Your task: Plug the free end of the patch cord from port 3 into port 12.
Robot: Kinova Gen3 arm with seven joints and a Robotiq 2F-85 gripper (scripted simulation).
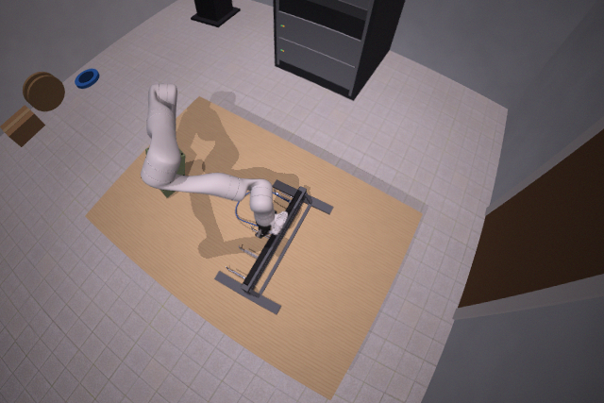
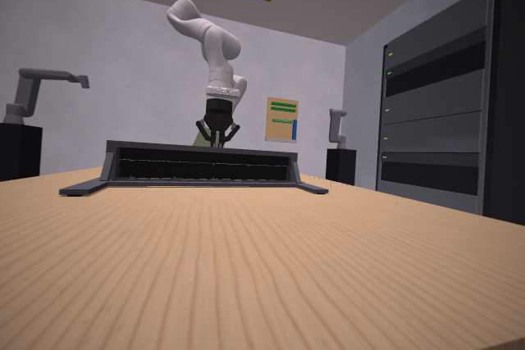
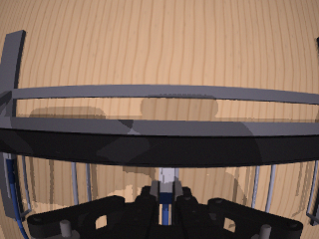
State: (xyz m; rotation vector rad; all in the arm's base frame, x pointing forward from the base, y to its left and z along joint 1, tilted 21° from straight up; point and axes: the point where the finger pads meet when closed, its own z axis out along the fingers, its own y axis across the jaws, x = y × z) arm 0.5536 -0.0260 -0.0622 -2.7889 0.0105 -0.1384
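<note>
The plug is 1 cm below my hand and 1 cm ahead of it.
</note>
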